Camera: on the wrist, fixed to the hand. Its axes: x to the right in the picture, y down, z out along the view.
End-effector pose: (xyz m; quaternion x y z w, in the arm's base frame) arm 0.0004 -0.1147 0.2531 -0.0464 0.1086 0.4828 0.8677
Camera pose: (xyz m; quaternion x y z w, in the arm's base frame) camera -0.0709 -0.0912 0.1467 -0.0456 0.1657 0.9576 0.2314
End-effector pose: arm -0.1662 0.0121 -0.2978 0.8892 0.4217 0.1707 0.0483
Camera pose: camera -0.1476 -0.0332 -0.1771 -0.8930 0.3582 -0.2593 0.0839
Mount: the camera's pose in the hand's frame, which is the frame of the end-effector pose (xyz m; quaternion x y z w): 0.0079 0.0703 -0.1093 -0.0528 0.0962 0.7219 0.6832
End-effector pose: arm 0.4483 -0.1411 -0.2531 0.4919 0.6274 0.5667 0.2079
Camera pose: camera 0.3823 -0.1986 -0.1567 -0.7235 -0.0636 -0.6177 0.3015
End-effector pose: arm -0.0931 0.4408 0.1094 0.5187 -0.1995 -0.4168 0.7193
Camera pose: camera 0.0177 0.5059 0.1306 0.2125 -0.4196 0.2739 0.8389
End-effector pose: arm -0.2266 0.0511 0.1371 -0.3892 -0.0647 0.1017 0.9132
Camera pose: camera -0.2069 0.0243 0.0112 -0.3706 0.3193 0.6879 0.5362
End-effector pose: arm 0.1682 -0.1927 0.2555 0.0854 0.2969 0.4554 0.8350
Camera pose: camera 0.0588 -0.1601 0.1928 0.1848 0.1975 0.9378 0.2177
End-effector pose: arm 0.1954 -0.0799 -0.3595 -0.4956 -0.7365 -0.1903 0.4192
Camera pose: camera 0.3036 -0.1208 -0.2997 -0.8741 -0.0950 0.0860 0.4685
